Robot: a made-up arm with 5 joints. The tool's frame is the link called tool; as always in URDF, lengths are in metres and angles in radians. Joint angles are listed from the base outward.
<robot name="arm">
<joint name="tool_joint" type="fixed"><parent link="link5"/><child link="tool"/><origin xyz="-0.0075 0.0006 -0.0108" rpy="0 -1.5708 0"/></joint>
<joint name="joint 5" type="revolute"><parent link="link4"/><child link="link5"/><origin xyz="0.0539 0.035 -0.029" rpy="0 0 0"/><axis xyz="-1 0 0"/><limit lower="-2.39" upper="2.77"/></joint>
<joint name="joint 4" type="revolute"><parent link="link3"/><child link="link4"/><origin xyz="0.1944 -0.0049 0.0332" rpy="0 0 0"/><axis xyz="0 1 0"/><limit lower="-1.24" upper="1.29"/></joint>
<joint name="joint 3" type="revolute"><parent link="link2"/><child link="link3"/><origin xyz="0.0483 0.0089 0.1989" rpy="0 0 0"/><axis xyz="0 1 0"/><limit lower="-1.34" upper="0.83"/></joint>
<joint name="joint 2" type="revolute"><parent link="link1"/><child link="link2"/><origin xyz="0.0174 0.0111 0.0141" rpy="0 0 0"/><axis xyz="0 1 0"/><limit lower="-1.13" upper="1.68"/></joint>
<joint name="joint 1" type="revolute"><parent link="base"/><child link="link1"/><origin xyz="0.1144 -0.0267 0.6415" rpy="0 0 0"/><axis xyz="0 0 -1"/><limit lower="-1.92" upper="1.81"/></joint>
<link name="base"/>
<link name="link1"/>
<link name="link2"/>
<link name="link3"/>
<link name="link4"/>
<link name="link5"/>
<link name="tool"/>
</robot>
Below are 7 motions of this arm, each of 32 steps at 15 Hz.
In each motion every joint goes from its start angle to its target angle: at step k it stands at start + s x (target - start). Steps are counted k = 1, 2, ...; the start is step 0. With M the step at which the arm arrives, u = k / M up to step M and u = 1 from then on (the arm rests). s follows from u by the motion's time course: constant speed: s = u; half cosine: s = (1 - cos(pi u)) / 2; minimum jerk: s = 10 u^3 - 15 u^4 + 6 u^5.
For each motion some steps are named. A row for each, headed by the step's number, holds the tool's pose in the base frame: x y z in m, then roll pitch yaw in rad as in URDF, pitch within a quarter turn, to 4 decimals.
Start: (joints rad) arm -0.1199 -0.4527 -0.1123 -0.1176 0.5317
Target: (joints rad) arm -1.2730 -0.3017 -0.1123 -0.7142 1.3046
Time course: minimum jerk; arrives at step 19
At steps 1, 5, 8, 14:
1: 0.2883 0.0400 0.9870 -2.5837 -0.7316 2.5118
5: 0.2833 0.0632 0.9887 -2.5687 -0.6466 2.5779
8: 0.2624 0.1092 0.9917 -2.5682 -0.4803 2.7204
14: 0.1682 0.1851 0.9961 -2.6733 -0.1670 3.0253

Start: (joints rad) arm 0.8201 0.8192 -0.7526 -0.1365 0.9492
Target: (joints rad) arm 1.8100 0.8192 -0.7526 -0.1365 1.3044
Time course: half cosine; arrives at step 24
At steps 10, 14, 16, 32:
10: 0.3173 -0.4199 0.7450 -1.6500 -0.4887 0.4211
14: 0.2105 -0.4585 0.7459 -1.6466 -0.3970 0.1570
16: 0.1582 -0.4668 0.7463 -1.6453 -0.3543 0.0342
32: 0.0488 -0.4640 0.7472 -1.6432 -0.2657 -0.2201

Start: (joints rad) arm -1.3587 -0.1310 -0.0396 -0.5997 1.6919
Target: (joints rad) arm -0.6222 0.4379 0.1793 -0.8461 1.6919
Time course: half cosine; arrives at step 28
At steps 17, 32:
17: 0.3173 0.2741 0.7930 -1.9837 0.1110 2.3911
32: 0.3961 0.2237 0.7128 -1.8013 0.1179 2.1654

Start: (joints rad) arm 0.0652 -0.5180 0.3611 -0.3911 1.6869
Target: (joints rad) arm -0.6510 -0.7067 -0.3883 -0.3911 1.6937
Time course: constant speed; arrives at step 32
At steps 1, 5, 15, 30, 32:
1: 0.3149 0.0041 0.9222 -2.1512 0.0974 1.4643
5: 0.2968 0.0212 0.9483 -2.2688 0.0899 1.5423
15: 0.2340 0.0473 1.0064 -2.5618 0.0656 1.7416
30: 0.1185 0.0240 1.0654 -2.9993 0.0175 2.0558
32: 0.1038 0.0146 1.0701 -3.0575 0.0104 2.0993

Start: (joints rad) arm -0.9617 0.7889 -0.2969 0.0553 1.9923
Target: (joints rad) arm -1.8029 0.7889 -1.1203 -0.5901 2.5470
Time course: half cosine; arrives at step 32
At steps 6, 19, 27, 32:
6: 0.2930 0.3508 0.6705 -1.1030 0.4240 2.8083
19: 0.1015 0.4119 0.8002 -2.1074 0.7040 2.7077
27: -0.0037 0.3749 0.8682 -2.6529 0.5746 2.5277
32: -0.0223 0.3622 0.8808 -2.7395 0.5246 2.5068

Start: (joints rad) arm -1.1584 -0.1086 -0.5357 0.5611 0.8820
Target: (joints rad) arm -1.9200 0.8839 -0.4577 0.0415 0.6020
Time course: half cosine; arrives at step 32
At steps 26, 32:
26: -0.0448 0.3591 0.6730 -0.9176 -0.8327 2.9115
32: -0.0700 0.3497 0.6392 -0.8425 -0.8267 2.9101

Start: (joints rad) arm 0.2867 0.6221 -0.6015 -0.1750 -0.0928
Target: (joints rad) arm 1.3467 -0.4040 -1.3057 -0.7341 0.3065
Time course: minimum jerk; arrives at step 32
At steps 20, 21, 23, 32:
20: 0.2068 -0.0911 1.1079 3.0932 0.2382 1.8842
21: 0.1881 -0.0659 1.1137 3.0618 0.3480 1.8035
23: 0.1623 -0.0174 1.1173 2.9891 0.5351 1.6496
32: 0.1414 0.0680 1.1055 2.7962 0.8191 1.3372

